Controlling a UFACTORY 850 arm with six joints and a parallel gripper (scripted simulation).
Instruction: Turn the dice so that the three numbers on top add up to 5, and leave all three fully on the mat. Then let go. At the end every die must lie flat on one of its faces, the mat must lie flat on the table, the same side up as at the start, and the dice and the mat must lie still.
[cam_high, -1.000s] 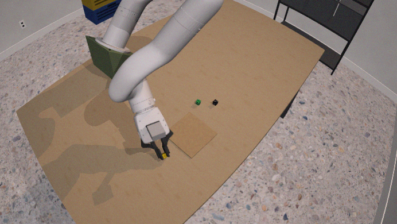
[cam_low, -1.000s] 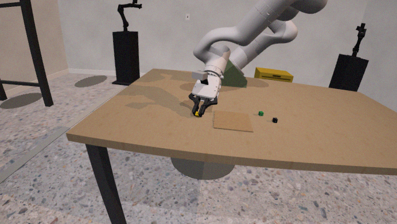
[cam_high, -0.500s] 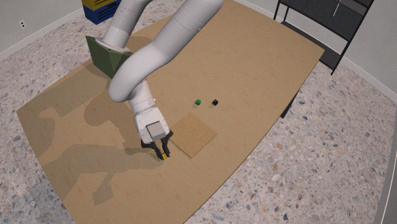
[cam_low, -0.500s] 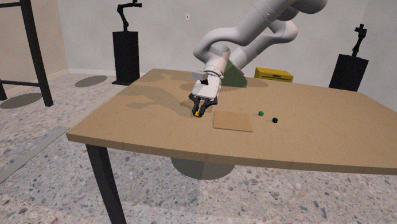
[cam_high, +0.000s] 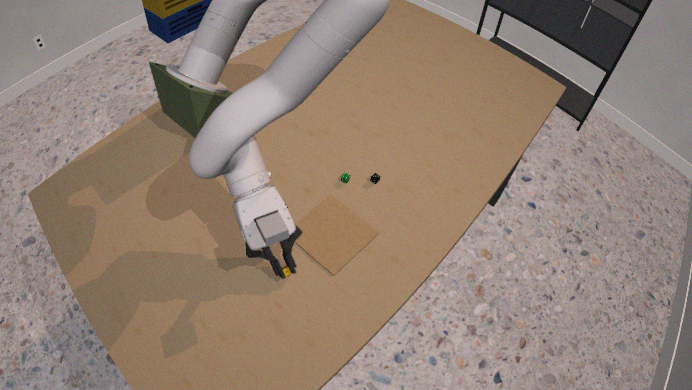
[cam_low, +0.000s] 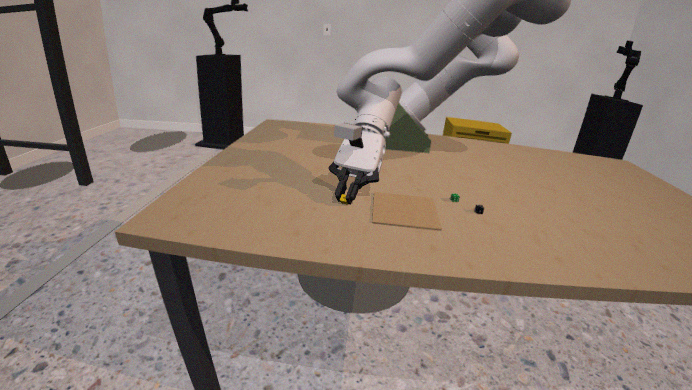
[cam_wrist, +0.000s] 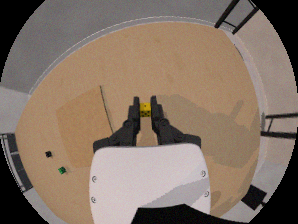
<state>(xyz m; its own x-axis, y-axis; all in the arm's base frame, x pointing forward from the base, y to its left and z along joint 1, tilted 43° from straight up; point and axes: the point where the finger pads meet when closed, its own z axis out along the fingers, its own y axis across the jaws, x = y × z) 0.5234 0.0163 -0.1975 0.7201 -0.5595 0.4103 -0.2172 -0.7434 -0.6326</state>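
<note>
Now: hand 130 mm to the right of the tan mat and 20 mm above it. Also, from my hand: green die 90 mm behind, 250 mm to the left, 20 mm below; black die 40 mm behind, 300 mm to the left, 20 mm below; yellow die 10 mm ahead, 10 mm below.
</note>
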